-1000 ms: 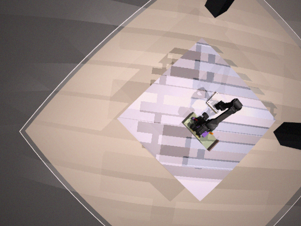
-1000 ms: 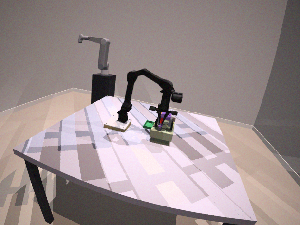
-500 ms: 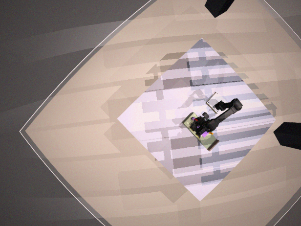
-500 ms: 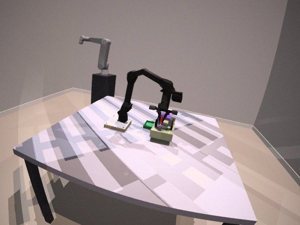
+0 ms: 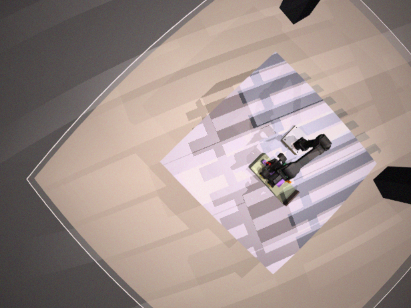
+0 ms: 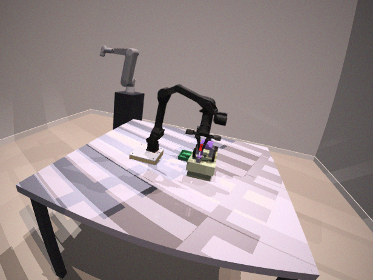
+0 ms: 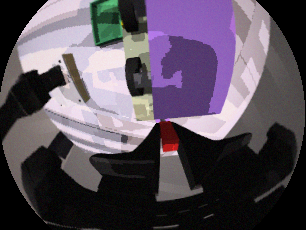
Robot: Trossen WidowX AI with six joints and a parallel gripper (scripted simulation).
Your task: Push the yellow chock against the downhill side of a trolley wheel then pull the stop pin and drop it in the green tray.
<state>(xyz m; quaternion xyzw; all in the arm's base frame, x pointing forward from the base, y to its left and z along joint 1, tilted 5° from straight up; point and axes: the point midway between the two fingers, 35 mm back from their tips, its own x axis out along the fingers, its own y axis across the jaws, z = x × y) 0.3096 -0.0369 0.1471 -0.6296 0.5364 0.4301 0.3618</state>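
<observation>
Now: the yellow chock 6 cm behind my gripper tip, 19 cm to the left of it and 6 cm below it. Also, from my gripper tip: red-headed stop pin: right at my gripper tip; then pale green ramp: 11 cm to the left, 10 cm below; then purple trolley: 1 cm ahead, 10 cm to the left, 3 cm below.
</observation>
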